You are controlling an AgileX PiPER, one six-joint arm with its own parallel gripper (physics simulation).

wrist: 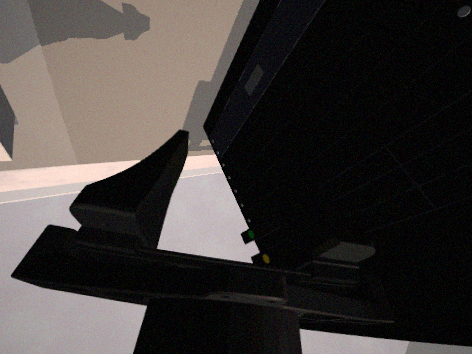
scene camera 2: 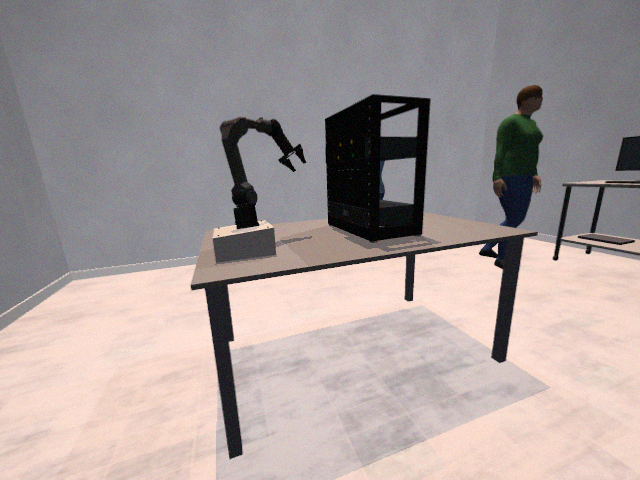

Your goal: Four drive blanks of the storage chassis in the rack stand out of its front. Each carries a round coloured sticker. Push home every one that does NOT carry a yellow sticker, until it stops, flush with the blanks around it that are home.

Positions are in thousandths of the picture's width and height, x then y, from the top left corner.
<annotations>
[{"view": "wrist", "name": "gripper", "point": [503, 436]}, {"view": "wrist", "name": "black rack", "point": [781, 292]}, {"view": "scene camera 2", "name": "black rack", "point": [552, 284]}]
</annotations>
